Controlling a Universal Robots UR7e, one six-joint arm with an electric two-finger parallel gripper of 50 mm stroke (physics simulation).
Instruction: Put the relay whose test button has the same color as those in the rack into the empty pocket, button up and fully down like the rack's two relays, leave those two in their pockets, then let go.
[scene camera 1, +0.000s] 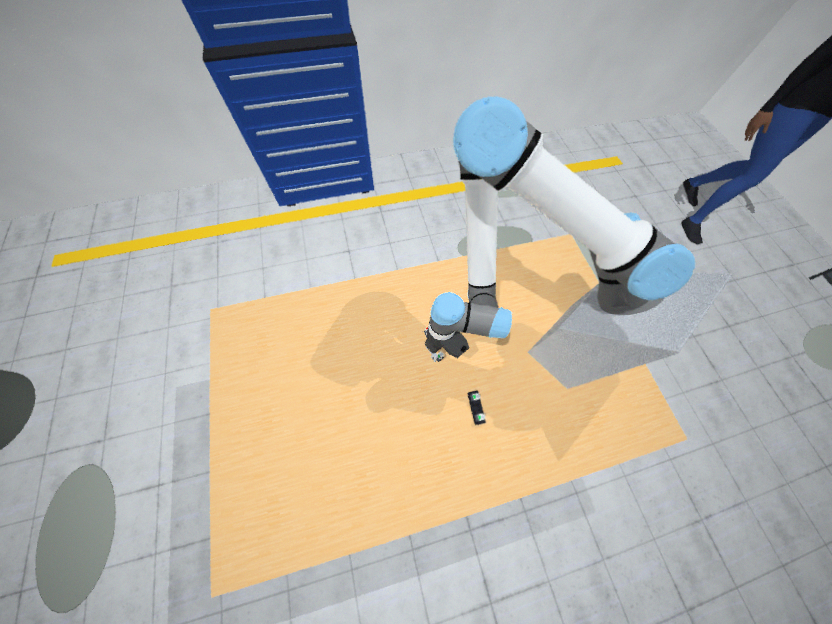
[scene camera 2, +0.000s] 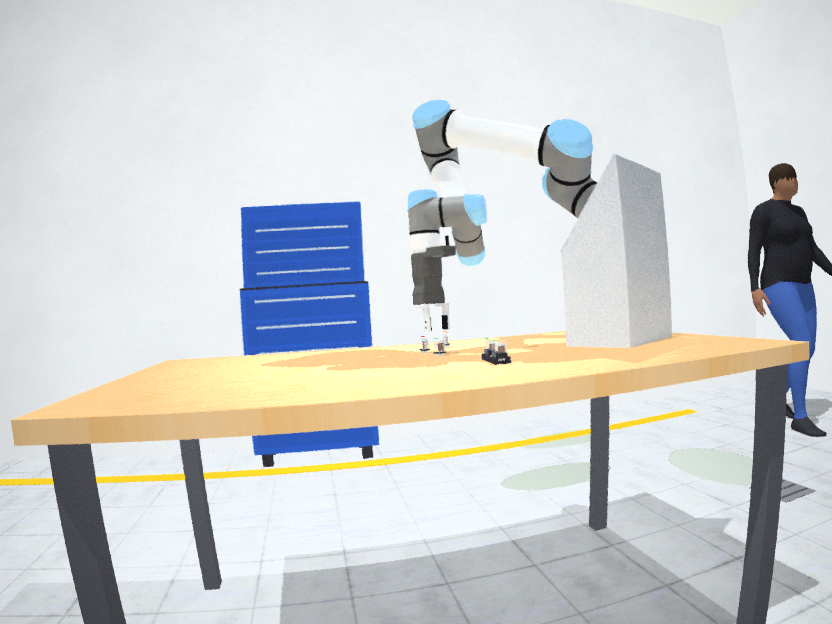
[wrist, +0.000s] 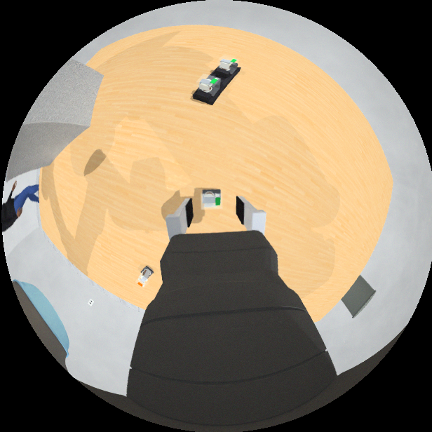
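Seen in the pictures: gripper, fingertip midpoint: (scene camera 1: 440, 353) (scene camera 2: 437, 330); arm's base, origin of the base link: (scene camera 1: 630, 297) (scene camera 2: 611, 217).
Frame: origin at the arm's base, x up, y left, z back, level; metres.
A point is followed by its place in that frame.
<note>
The loose green-button relay (scene camera 1: 438, 356) @(x -0.289, y -0.077, z -0.497 m) (scene camera 2: 439, 345) @(x -0.306, y -0.069, z -0.492 m) (wrist: 210, 198) stands upright on the table, button up. In the wrist view it lies between and slightly ahead of my fingertips. My gripper (scene camera 2: 435, 327) @(x -0.270, y -0.081, z -0.492 m) (wrist: 214, 205) is open and empty, pointing down above this relay, with a gap below the fingers in the scene camera 2 view. The black rack (scene camera 1: 476, 407) @(x -0.330, y 0.117, z -0.430 m) (scene camera 2: 495, 358) @(x -0.320, y 0.168, z -0.455 m) (wrist: 227, 84) holds two relays with green buttons, the near relay (wrist: 207, 86) and the far relay (wrist: 228, 65), in its end pockets. The middle pocket between them is empty. The gripper body hides the fingertips in the scene camera 1 view.
An orange-button relay (wrist: 145, 275) stands on the table, lower left in the wrist view. A red-button relay (scene camera 2: 424, 343) @(x -0.307, y -0.163, z -0.501 m) stands near the green one. The grey robot pedestal (scene camera 1: 625, 342) @(x 0.047, y 0.106, z -0.131 m) (scene camera 2: 598, 288) @(x -0.190, y 0.095, z -0.135 m) (wrist: 65, 95) stands on the table (scene camera 1: 302, 503) @(x -0.333, y 0.201, z -1.025 m) (scene camera 2: 268, 389) @(x -0.333, y 0.203, z -0.898 m).
</note>
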